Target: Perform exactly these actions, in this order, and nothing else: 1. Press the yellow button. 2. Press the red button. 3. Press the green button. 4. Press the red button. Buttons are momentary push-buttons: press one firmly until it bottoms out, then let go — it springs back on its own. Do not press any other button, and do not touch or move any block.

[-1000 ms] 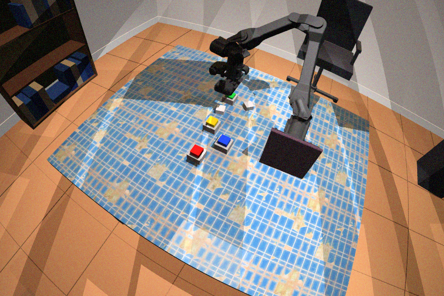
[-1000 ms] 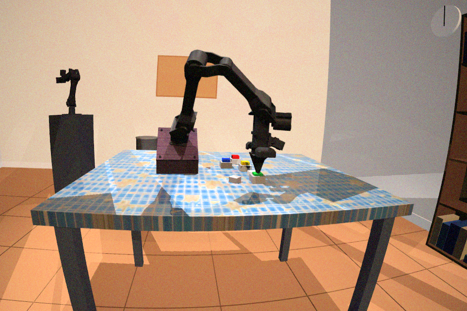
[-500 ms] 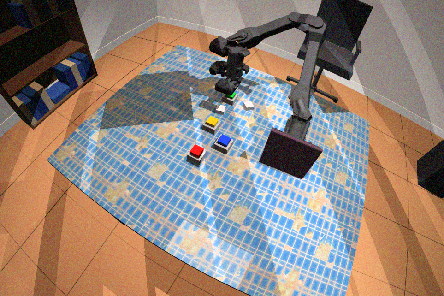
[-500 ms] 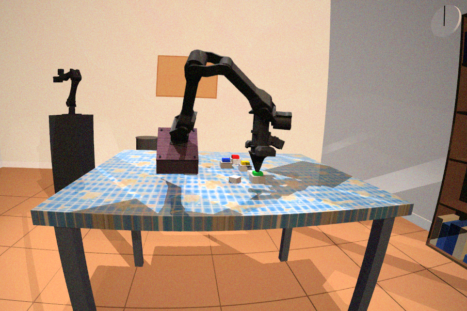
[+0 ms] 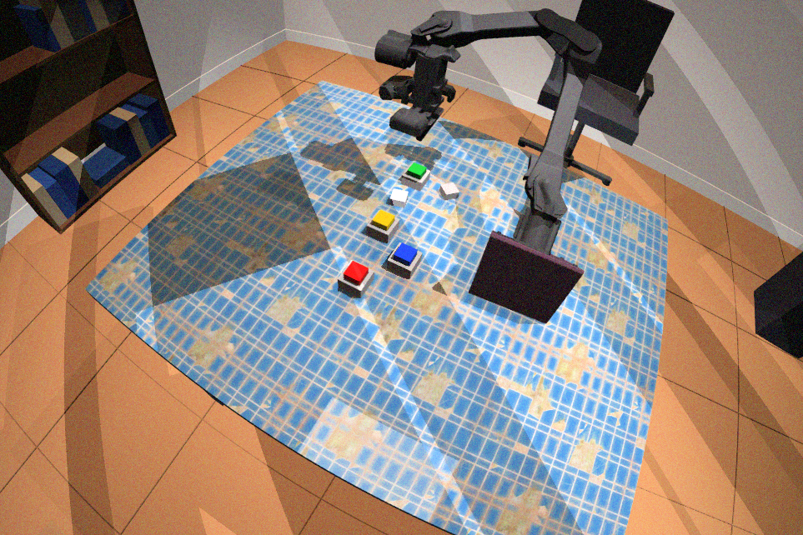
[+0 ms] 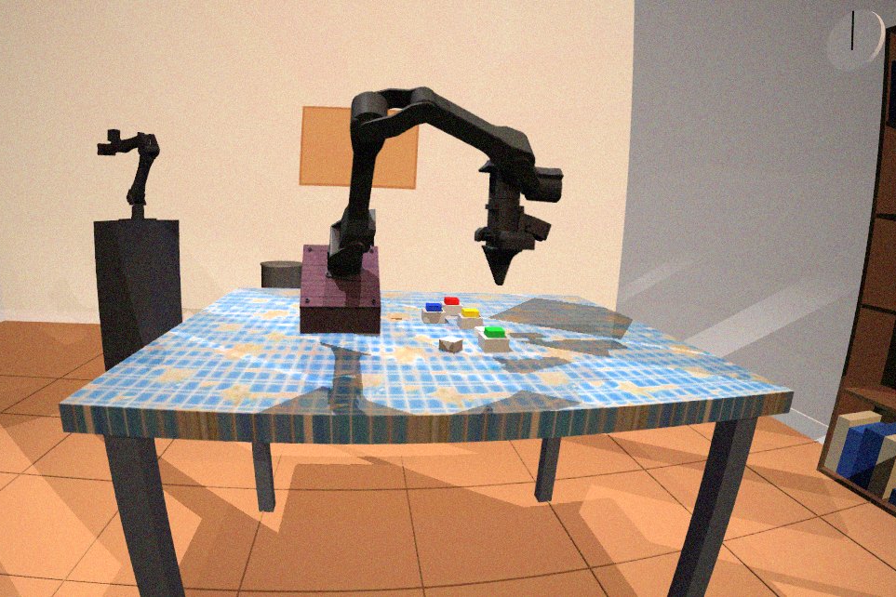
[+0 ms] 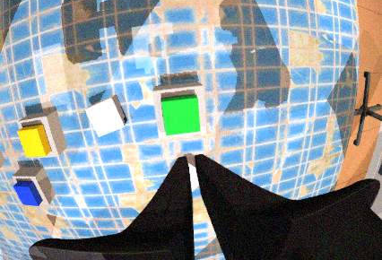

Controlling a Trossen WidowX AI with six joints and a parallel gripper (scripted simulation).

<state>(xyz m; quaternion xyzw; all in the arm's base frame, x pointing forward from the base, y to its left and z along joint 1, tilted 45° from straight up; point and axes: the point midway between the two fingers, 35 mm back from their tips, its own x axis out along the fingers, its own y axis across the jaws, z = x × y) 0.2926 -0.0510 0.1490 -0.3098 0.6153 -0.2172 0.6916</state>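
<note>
Now: gripper tip 5 cm past the red button, 30 cm to the right of it and 9 cm above it. Also, from my gripper tip: green button: 9 cm below; then blue button: 10 cm behind, 21 cm to the left, 9 cm below; then yellow button: 2 cm behind, 16 cm to the left, 9 cm below.
</note>
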